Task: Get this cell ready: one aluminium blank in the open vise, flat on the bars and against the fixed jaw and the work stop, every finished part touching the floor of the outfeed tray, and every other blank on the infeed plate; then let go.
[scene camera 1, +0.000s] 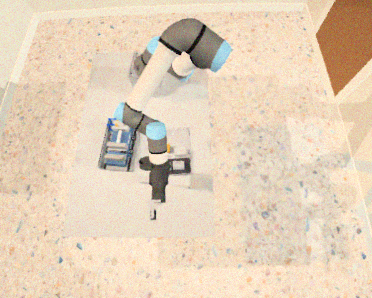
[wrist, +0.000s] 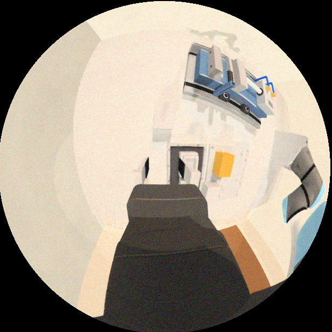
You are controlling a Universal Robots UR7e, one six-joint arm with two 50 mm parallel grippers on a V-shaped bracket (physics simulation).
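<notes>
My gripper [scene camera 1: 153, 212] [wrist: 164, 169] is open, with no part between its fingers. In the wrist view its right finger overlaps a dark-floored tray [wrist: 174, 153]. In that tray, a pale silver part [scene camera 1: 178, 165] [wrist: 189, 157] shows; the rest of the tray is partly hidden. A pale block-like shape [wrist: 161, 135] lies beyond the fingertips, its outline faint. The blue vise [scene camera 1: 118, 161] [wrist: 205, 73] stands apart with its pale jaws open, and no blank shows between them. An orange block [scene camera 1: 168, 148] [wrist: 223, 164] sits on a pale plate [scene camera 1: 183, 137] [wrist: 240, 173] beside the dark tray.
Blue hoses [wrist: 263, 78] stand at the vise's end nearer the robot base. The arm [scene camera 1: 150, 75] [wrist: 301, 175] reaches across the scene view above the vise and trays. The dark wrist bracket [scene camera 1: 159, 172] hides part of the tray in the scene view.
</notes>
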